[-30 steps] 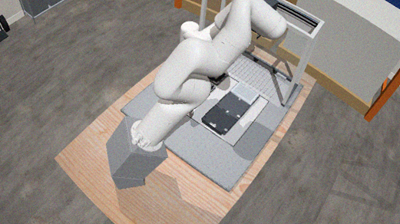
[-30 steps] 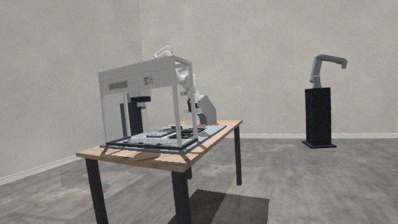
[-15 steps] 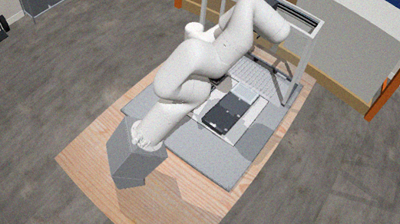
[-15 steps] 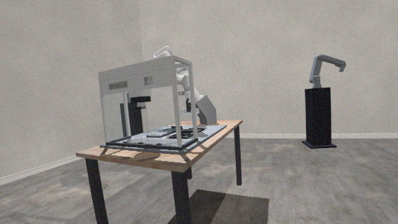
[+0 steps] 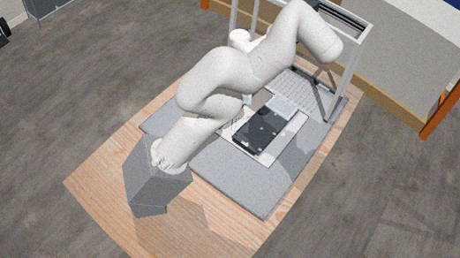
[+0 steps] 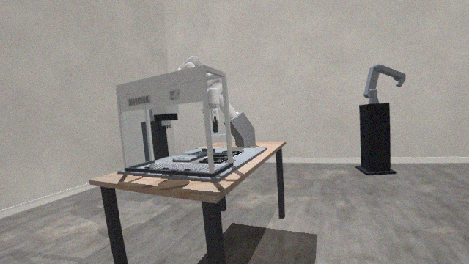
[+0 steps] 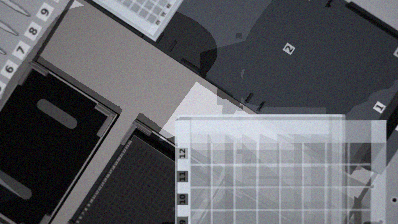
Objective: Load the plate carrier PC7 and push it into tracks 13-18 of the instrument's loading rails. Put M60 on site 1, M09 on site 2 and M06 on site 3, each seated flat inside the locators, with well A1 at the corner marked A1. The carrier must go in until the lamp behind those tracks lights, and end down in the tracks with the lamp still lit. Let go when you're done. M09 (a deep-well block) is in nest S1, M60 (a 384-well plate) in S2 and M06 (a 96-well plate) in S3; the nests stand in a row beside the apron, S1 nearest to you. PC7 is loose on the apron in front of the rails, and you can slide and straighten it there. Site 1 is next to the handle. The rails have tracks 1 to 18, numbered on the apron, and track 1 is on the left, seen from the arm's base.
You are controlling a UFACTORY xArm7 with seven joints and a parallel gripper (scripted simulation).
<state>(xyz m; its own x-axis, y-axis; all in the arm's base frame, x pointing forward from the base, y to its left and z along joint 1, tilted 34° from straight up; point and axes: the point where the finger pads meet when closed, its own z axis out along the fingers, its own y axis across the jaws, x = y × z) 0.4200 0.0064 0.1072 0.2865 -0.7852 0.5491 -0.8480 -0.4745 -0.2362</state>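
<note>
Now: the dark plate carrier PC7 15 cm to the right of my hand, 15 cm below it and 4 cm ahead of it. The rest, counted from my hand: white apron: 17 cm below, 7 cm to the right, 5 cm ahead; 96-well plate M06: 1 cm below; deep-well block M09: 15 cm below, 8 cm ahead, 5 cm to the left.
</note>
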